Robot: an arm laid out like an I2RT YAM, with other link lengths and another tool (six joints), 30 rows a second.
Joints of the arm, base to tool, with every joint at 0 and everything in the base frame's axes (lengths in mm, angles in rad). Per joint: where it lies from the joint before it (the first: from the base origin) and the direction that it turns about. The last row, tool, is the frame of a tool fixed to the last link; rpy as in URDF.
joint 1: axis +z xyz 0 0 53.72
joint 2: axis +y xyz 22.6 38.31 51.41
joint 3: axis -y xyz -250.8 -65.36 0
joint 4: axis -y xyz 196 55.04 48
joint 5: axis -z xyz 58.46 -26.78 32
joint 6: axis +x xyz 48.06 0 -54.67
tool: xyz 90 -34 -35 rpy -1.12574 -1.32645 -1.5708
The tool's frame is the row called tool.
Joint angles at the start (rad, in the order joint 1, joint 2, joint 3, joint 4, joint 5, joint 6):
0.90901, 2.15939, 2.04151, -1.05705, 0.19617, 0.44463
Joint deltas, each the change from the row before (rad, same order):
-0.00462, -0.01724, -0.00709, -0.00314, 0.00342, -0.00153
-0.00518, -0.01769, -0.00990, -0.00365, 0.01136, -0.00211
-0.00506, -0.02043, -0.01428, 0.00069, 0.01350, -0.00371
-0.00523, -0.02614, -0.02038, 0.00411, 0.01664, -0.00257
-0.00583, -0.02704, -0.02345, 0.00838, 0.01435, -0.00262
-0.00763, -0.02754, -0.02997, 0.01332, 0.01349, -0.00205
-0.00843, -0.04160, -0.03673, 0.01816, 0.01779, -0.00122
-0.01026, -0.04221, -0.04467, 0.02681, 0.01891, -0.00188
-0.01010, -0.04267, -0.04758, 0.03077, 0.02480, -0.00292
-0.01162, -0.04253, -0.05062, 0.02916, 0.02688, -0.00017
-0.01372, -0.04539, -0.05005, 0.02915, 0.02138, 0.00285
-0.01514, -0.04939, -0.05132, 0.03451, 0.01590, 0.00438
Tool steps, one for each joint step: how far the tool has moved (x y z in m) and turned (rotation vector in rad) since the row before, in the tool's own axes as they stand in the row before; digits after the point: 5 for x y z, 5 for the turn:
0.00151, 0.00059, -0.00557, -0.00020, 0.00893, 0.00020
0.00170, 0.00199, -0.00614, -0.00841, 0.01128, -0.00162
0.00191, 0.00224, -0.00630, -0.00845, 0.01381, -0.00404
0.00200, 0.00258, -0.00738, -0.00924, 0.01850, -0.00400
0.00191, 0.00272, -0.00683, -0.00661, 0.01909, -0.00306
0.00143, 0.00387, -0.00605, -0.00761, 0.01880, -0.00073
0.00266, 0.00360, -0.00937, -0.00429, 0.03160, -0.00137
0.00248, 0.00492, -0.00822, -0.00566, 0.03387, -0.00073
0.00277, 0.00570, -0.00804, -0.00975, 0.03791, -0.00306
0.00195, 0.00715, -0.00813, -0.01551, 0.03703, 0.00048
0.00196, 0.00706, -0.00849, -0.01084, 0.03892, 0.00642
0.00237, 0.00649, -0.00842, -0.00309, 0.04377, 0.01057

